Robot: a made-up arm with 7 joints. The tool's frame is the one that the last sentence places.
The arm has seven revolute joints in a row. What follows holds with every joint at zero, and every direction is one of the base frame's. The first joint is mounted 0.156 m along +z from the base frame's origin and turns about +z. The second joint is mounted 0.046 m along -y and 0.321 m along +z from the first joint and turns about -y. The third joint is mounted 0.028 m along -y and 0.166 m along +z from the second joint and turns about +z. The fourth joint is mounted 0.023 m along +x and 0.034 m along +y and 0.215 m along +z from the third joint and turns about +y. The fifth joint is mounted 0.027 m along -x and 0.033 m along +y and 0.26 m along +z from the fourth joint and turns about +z. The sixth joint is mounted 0.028 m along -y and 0.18 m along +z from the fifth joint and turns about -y. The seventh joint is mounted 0.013 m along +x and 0.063 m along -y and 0.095 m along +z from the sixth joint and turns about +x. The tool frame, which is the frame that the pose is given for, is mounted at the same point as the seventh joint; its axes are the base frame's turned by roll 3.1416, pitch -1.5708 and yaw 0 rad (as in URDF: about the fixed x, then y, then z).
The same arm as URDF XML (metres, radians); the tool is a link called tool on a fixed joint. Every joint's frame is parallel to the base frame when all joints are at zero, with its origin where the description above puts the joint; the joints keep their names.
<robot name="arm">
  <joint name="tool_fixed" type="fixed">
    <parent link="link7"/>
    <child link="tool"/>
    <origin xyz="0.0000 0.0000 0.0000" rpy="-3.1416 -1.5708 0.0000"/>
  </joint>
  <joint name="joint 7" type="continuous">
    <parent link="link6"/>
    <child link="link7"/>
    <origin xyz="0.0130 -0.0630 0.0950" rpy="0.0000 0.0000 0.0000"/>
    <axis xyz="1 0 0"/>
  </joint>
  <joint name="joint 6" type="continuous">
    <parent link="link5"/>
    <child link="link6"/>
    <origin xyz="0.0000 -0.0280 0.1800" rpy="0.0000 0.0000 0.0000"/>
    <axis xyz="0 -1 0"/>
  </joint>
  <joint name="joint 5" type="continuous">
    <parent link="link4"/>
    <child link="link5"/>
    <origin xyz="-0.0270 0.0330 0.2600" rpy="0.0000 0.0000 0.0000"/>
    <axis xyz="0 0 1"/>
  </joint>
  <joint name="joint 4" type="continuous">
    <parent link="link3"/>
    <child link="link4"/>
    <origin xyz="0.0230 0.0340 0.2150" rpy="0.0000 0.0000 0.0000"/>
    <axis xyz="0 1 0"/>
  </joint>
  <joint name="joint 3" type="continuous">
    <parent link="link2"/>
    <child link="link3"/>
    <origin xyz="0.0000 -0.0280 0.1660" rpy="0.0000 0.0000 0.0000"/>
    <axis xyz="0 0 1"/>
  </joint>
  <joint name="joint 2" type="continuous">
    <parent link="link1"/>
    <child link="link2"/>
    <origin xyz="0.0000 -0.0460 0.3210" rpy="0.0000 0.0000 0.0000"/>
    <axis xyz="0 -1 0"/>
  </joint>
  <joint name="joint 1" type="continuous">
    <parent link="base"/>
    <child link="link1"/>
    <origin xyz="0.0000 0.0000 0.1560" rpy="0.0000 0.0000 0.0000"/>
    <axis xyz="0 0 1"/>
  </joint>
  <link name="base"/>
  <link name="link1"/>
  <link name="link2"/>
  <link name="link3"/>
  <link name="link4"/>
  <link name="link5"/>
  <link name="link6"/>
  <link name="link7"/>
  <link name="tool"/>
</robot>

